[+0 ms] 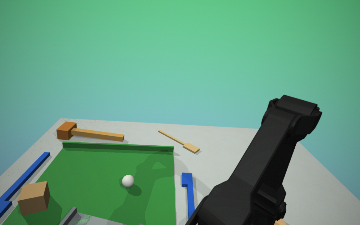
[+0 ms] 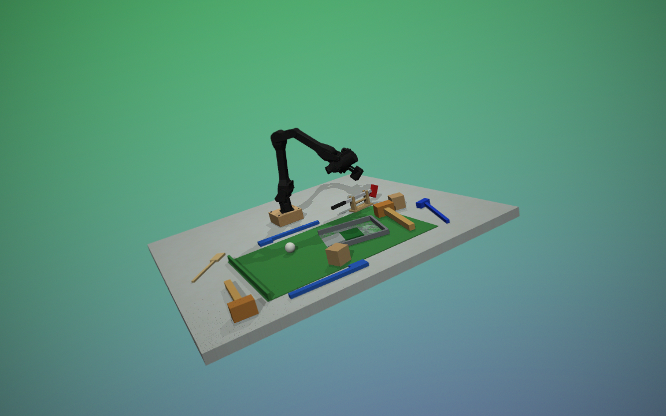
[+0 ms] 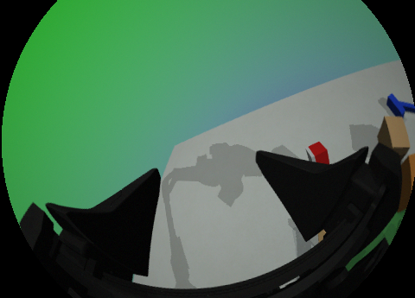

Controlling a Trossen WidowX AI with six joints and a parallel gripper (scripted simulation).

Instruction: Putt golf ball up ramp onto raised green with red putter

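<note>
My gripper tip is now 140 mm above the red putter, 120 mm short of it and 50 mm to the left of it. Round my gripper tip: green mat 440 mm ahead, 290 mm to the right, 190 mm below; then white golf ball 450 mm to the right, 400 mm ahead, 170 mm below; then blue hammer 450 mm ahead, 180 mm to the left, 180 mm below.
</note>
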